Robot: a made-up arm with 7 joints. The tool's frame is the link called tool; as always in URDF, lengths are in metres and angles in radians. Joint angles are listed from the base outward. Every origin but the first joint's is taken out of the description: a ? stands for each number. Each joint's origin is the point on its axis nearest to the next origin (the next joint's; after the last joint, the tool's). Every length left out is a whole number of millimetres.
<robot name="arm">
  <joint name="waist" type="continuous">
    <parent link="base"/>
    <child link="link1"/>
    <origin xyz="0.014 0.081 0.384" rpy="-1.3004 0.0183 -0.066"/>
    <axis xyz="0 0 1"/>
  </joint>
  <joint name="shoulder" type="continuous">
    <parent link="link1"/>
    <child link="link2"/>
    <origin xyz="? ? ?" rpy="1.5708 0 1.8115"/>
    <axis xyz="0 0 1"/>
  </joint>
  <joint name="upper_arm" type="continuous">
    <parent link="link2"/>
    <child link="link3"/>
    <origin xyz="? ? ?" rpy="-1.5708 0 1.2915"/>
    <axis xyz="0 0 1"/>
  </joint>
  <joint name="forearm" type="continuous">
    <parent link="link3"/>
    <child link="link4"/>
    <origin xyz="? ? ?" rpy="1.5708 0 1.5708"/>
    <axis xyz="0 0 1"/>
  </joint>
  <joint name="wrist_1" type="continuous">
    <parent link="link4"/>
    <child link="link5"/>
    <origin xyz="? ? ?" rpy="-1.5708 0 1.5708"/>
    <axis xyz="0 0 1"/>
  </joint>
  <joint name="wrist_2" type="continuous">
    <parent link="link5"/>
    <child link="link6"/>
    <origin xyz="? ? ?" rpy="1.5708 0 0"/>
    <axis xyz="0 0 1"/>
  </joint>
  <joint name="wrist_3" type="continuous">
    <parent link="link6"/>
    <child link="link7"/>
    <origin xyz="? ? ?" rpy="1.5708 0 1.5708"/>
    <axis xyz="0 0 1"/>
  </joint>
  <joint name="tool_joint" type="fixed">
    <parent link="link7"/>
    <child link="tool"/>
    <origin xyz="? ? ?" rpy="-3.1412 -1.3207 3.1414"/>
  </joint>
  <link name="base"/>
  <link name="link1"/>
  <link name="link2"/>
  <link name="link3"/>
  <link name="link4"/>
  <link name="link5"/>
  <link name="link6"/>
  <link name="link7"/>
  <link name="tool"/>
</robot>
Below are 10 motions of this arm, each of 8 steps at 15 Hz.
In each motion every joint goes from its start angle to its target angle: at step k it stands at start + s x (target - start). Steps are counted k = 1, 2, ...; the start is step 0. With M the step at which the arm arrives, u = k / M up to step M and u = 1 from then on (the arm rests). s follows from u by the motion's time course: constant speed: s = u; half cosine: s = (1 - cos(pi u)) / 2; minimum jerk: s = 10 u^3 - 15 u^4 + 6 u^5.
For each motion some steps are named. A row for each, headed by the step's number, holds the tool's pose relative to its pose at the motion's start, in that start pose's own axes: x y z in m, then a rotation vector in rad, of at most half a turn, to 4 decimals.
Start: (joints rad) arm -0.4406 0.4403 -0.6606 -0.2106 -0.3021 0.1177 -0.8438
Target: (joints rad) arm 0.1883 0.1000 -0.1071 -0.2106 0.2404 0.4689 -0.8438
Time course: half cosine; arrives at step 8
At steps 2, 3, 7, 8:
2: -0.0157 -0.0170 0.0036 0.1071 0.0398 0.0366
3: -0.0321 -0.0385 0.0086 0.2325 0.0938 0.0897
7: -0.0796 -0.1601 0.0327 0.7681 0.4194 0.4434
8: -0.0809 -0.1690 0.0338 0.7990 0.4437 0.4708

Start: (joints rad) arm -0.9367 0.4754 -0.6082 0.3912 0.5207 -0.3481 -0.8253
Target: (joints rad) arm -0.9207 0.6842 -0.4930 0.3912 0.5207 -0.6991 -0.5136
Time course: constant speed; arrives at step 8
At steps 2, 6, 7, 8:
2: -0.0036 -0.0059 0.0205 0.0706 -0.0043 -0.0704
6: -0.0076 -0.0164 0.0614 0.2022 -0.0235 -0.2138
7: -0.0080 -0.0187 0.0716 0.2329 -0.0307 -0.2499
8: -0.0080 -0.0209 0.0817 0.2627 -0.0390 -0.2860

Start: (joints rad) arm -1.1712 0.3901 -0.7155 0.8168 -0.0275 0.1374 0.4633
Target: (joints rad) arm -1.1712 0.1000 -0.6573 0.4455 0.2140 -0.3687 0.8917
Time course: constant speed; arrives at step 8
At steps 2, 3, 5, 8:
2: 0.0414 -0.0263 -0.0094 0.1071 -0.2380 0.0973
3: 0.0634 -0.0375 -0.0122 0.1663 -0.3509 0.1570
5: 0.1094 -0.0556 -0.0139 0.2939 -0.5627 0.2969
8: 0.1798 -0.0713 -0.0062 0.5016 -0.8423 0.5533

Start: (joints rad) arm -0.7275 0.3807 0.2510 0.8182 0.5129 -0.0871 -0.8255
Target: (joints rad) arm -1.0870 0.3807 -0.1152 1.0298 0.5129 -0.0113 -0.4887
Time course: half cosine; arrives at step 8
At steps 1, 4, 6, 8:
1: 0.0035 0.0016 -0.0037 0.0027 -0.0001 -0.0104
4: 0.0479 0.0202 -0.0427 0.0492 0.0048 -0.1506
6: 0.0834 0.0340 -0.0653 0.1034 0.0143 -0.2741
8: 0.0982 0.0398 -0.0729 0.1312 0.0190 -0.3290

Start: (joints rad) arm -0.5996 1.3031 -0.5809 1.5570 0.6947 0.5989 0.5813
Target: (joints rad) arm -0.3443 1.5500 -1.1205 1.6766 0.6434 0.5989 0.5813
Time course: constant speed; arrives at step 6
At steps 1, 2, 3, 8:
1: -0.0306 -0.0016 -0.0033 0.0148 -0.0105 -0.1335
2: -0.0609 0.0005 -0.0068 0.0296 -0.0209 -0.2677
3: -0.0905 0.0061 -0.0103 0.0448 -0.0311 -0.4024
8: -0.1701 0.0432 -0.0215 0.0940 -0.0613 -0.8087

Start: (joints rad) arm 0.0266 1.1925 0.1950 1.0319 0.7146 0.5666 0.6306
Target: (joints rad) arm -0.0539 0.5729 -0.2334 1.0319 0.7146 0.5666 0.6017
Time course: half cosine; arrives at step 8
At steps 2, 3, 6, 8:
2: 0.0300 -0.0216 0.0290 -0.0731 -0.0779 0.0198
3: 0.0640 -0.0409 0.0635 -0.1492 -0.1679 0.0458
6: 0.1773 -0.0684 0.1936 -0.3630 -0.4945 0.1629
8: 0.2060 -0.0657 0.2311 -0.4087 -0.5874 0.2020

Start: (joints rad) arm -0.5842 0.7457 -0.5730 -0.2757 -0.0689 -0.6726 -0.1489
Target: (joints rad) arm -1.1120 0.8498 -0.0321 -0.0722 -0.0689 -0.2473 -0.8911
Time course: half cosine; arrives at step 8
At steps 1, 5, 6, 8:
1: -0.0029 0.0098 -0.0009 -0.0280 0.0141 -0.0232
5: 0.0003 0.1798 -0.0315 -0.3256 0.3032 -0.3416
6: 0.0160 0.2182 -0.0409 -0.3481 0.3731 -0.3904
8: 0.0342 0.2503 -0.0487 -0.3537 0.4289 -0.4225

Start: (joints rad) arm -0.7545 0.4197 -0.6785 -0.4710 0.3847 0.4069 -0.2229
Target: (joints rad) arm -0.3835 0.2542 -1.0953 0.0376 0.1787 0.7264 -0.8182
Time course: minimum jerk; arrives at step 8
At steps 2, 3, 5, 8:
2: -0.0034 -0.0218 0.0073 -0.1181 0.0740 0.1014
3: -0.0056 -0.0578 0.0206 -0.3155 0.1874 0.2724
5: 0.0067 -0.1481 0.0608 -0.8330 0.4353 0.7310
8: 0.0257 -0.1990 0.0879 -1.1444 0.5588 1.0149

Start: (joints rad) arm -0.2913 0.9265 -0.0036 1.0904 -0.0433 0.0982 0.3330
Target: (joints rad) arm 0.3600 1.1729 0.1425 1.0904 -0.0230 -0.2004 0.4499
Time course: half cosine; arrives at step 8
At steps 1, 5, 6, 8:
1: -0.0079 0.0044 0.0026 0.0064 0.0034 -0.0171
5: -0.1093 0.0992 0.0524 0.0797 0.0096 -0.3309
6: -0.1241 0.1262 0.0644 0.0847 -0.0039 -0.4119
8: -0.1339 0.1509 0.0745 0.0839 -0.0209 -0.4849

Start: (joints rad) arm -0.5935 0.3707 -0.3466 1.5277 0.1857 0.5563 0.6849
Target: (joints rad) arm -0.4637 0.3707 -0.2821 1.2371 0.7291 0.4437 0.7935
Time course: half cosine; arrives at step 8
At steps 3, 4, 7, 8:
3: -0.0066 -0.0057 -0.0083 0.0992 -0.1497 -0.0674
4: -0.0100 -0.0084 -0.0138 0.1637 -0.2415 -0.1065
7: -0.0162 -0.0115 -0.0276 0.3273 -0.4580 -0.1952
8: -0.0166 -0.0115 -0.0287 0.3412 -0.4755 -0.2023

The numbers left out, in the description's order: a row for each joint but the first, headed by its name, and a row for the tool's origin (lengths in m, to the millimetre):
shoulder: 0.008 0 0
upper_arm: 0.286 -0.051 0
forearm: 0.03 -0.02 0
wrist_1: -0.126 -0.026 0
wrist_2: -0.024 0.03 0
wrist_3: 0.01 0.075 0
tool: -0.036 -0.03 0

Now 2 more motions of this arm.
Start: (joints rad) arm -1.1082 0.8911 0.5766 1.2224 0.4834 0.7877 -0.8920
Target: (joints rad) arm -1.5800 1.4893 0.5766 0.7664 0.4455 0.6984 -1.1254
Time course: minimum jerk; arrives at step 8
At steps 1, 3, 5, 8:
1: 0.0049 0.0017 0.0037 0.0025 -0.0182 -0.0046
3: 0.0735 0.0259 0.0738 0.0478 -0.3057 -0.0830
5: 0.1339 0.0553 0.2288 0.1622 -0.7708 -0.2311
8: 0.1288 0.0656 0.3296 0.2649 -1.0257 -0.3247

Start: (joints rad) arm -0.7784 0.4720 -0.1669 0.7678 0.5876 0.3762 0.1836
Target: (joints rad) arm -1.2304 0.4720 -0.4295 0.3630 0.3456 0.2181 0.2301
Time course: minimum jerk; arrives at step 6
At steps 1, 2, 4, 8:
1: 0.0079 0.0045 -0.0053 0.0169 -0.0301 0.0092
2: 0.0475 0.0277 -0.0277 0.0969 -0.1798 0.0530
4: 0.1822 0.1137 -0.0573 0.3268 -0.6953 0.1752
8: 0.2282 0.1448 -0.0513 0.3937 -0.8876 0.2086

